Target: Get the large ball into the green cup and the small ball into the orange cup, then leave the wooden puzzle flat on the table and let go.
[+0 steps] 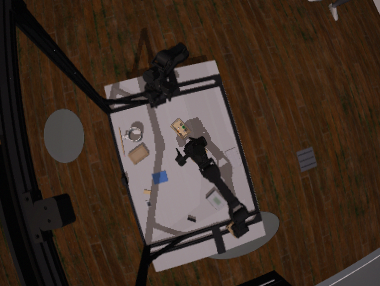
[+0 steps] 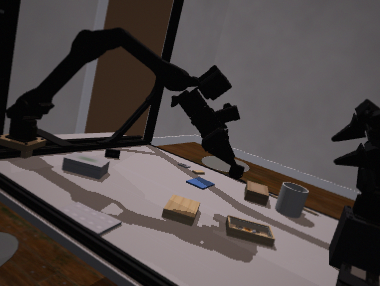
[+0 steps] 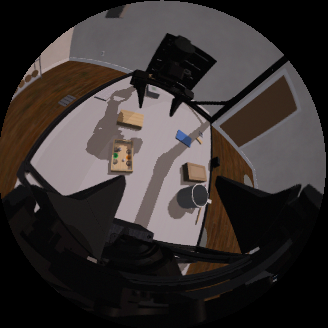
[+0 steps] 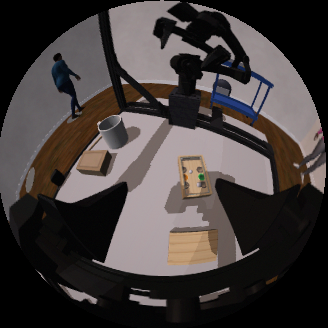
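Pixels of known places: left gripper, between the fingertips: (image 1: 163, 104) (image 2: 333, 150) (image 3: 171, 180) (image 4: 182, 56); right gripper, between the fingertips: (image 1: 182, 142) (image 2: 234, 161) (image 3: 155, 111) (image 4: 172, 185); left arm's base, origin of its link: (image 2: 368, 218) (image 3: 124, 250) (image 4: 185, 91); right arm's base, origin of its link: (image 1: 237, 227) (image 2: 21, 138) (image 3: 154, 77).
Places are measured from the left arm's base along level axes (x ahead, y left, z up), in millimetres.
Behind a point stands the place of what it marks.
The wooden puzzle (image 1: 180, 128) @[x 237, y 68, z -101 mm] (image 2: 250, 231) @[x 235, y 88, z -102 mm] (image 3: 122, 156) @[x 233, y 65, z -101 mm] (image 4: 194, 177) @[x 250, y 72, z -101 mm], a shallow open tray, lies flat on the table. The green cup (image 3: 115, 155) @[x 227, y 87, z -101 mm] (image 4: 201, 177) @[x 246, y 89, z -101 mm] and orange cup (image 3: 128, 157) @[x 238, y 45, z -101 mm] (image 4: 186, 177) @[x 256, y 53, z -101 mm] are on opposite long sides of it. Two pale balls show in it; the small ball (image 4: 190, 171) @[x 233, y 60, z -109 mm] is between the cups and the large ball (image 4: 199, 184) @[x 263, y 88, z -106 mm] is near a corner, both outside the coloured cups. My right gripper (image 1: 184, 145) @[x 332, y 31, z 32 mm] (image 3: 155, 111) @[x 332, y 31, z 32 mm] (image 4: 172, 185) @[x 332, y 31, z 32 mm] is open and empty, above the table beside the puzzle. My left gripper (image 2: 336, 149) @[x 119, y 1, z 127 mm] (image 3: 171, 180) @[x 119, y 1, z 127 mm] is open and empty, raised off the table.
A slatted wooden block (image 2: 181, 208) @[x 402, y 129, z -98 mm] (image 3: 130, 119) @[x 394, y 102, z -98 mm] (image 4: 193, 247) @[x 407, y 106, z -98 mm] lies near the puzzle. A grey mug (image 1: 134, 134) @[x 165, y -204, z -113 mm] (image 2: 292, 200) @[x 172, y -159, z -67 mm] (image 3: 187, 196) @[x 165, y -161, z -53 mm] (image 4: 113, 132) @[x 202, y -169, z -53 mm] stands beside a brown box (image 1: 138, 153) @[x 283, y -221, z -86 mm] (image 2: 257, 192) @[x 279, y -174, z -85 mm] (image 4: 94, 162) @[x 294, y -199, z -85 mm]. A blue flat item (image 1: 160, 177) @[x 464, y -156, z -115 mm] (image 2: 200, 182) @[x 463, y -155, z -115 mm] and a grey box (image 1: 216, 199) @[x 717, y 101, z -84 mm] (image 2: 86, 167) @[x 702, y 130, z -96 mm] lie farther off.
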